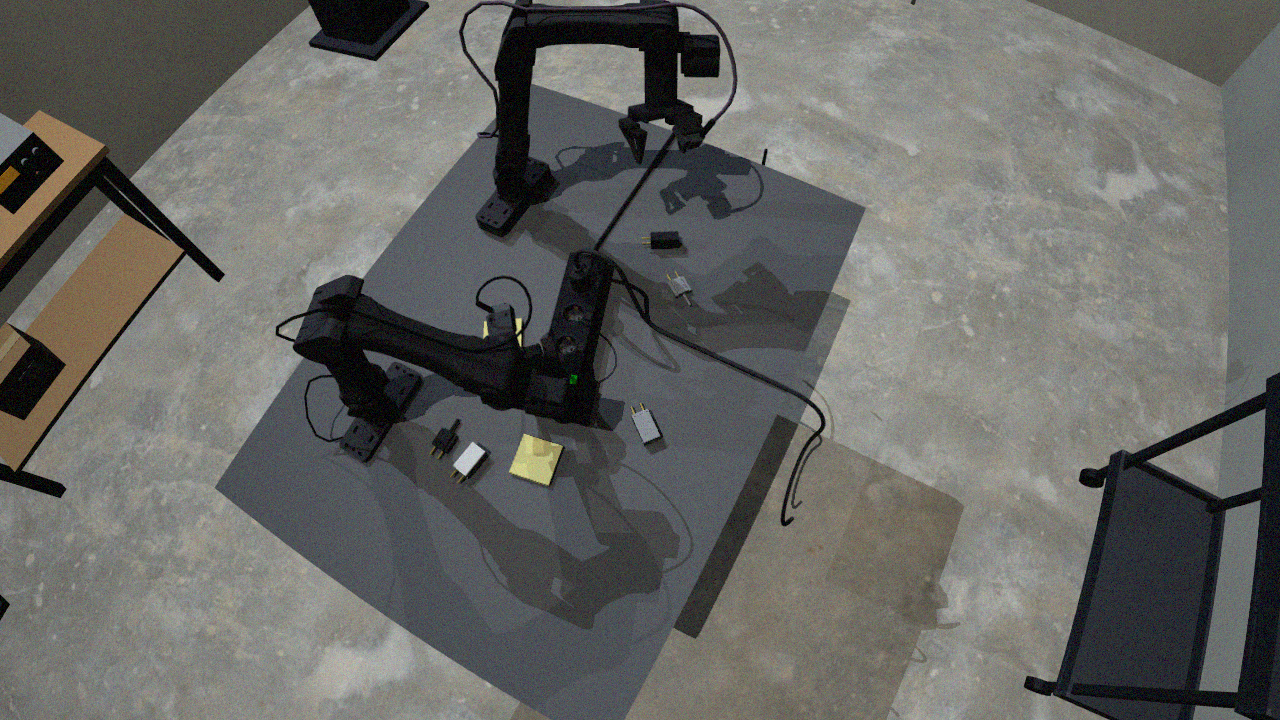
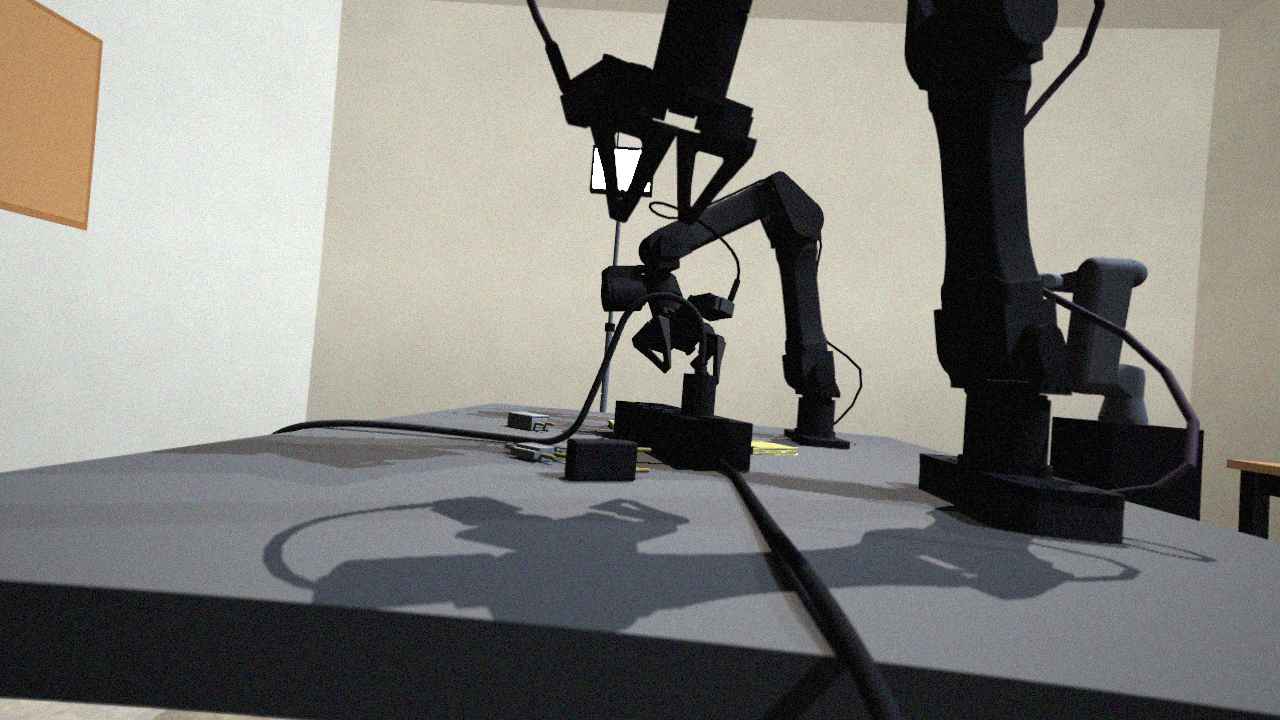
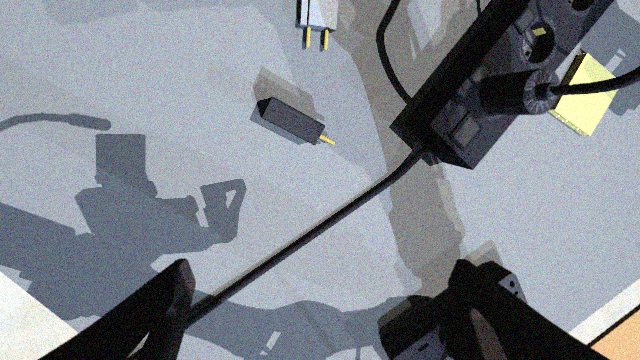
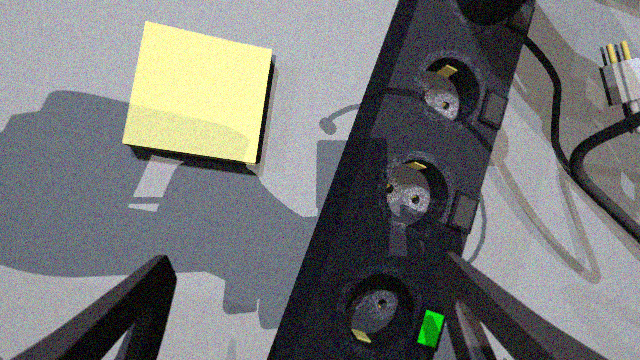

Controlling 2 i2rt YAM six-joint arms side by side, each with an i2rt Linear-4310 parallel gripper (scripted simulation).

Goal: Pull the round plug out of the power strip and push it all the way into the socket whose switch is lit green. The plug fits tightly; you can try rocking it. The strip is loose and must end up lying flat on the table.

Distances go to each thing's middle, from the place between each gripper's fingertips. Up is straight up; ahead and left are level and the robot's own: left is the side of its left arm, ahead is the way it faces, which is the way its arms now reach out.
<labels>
Right now my left hand is 7 cm past the round black plug [image 2: 698,395], 22 cm to the left of it and 15 cm above it. Also, from my left hand: white plug [image 1: 473,456]: 11 cm behind, 63 cm to the right, 21 cm below.
Right now my right hand is 19 cm to the right of the round black plug, 3 cm above it and 1 cm short of it. The rest, counted from my right hand: white plug (21 cm to the right, 9 cm below, 3 cm behind).
</labels>
